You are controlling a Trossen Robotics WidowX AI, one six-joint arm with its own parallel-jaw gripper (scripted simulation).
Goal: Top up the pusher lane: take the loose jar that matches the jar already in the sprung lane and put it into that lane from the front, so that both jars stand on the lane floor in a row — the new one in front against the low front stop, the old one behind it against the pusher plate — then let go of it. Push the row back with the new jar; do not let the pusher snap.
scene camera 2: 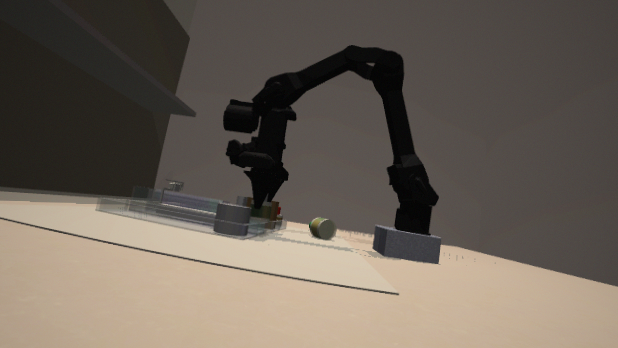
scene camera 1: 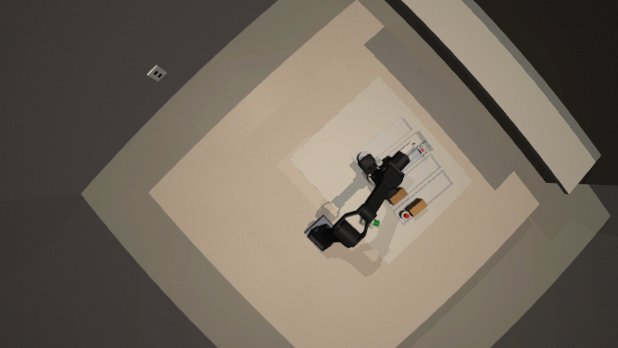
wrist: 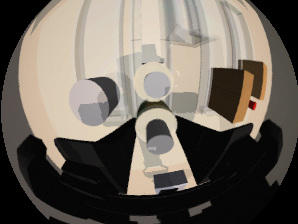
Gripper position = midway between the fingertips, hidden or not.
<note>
I see my gripper [scene camera 2: 260, 209].
My gripper is seen too in the wrist view [wrist: 154, 120].
</note>
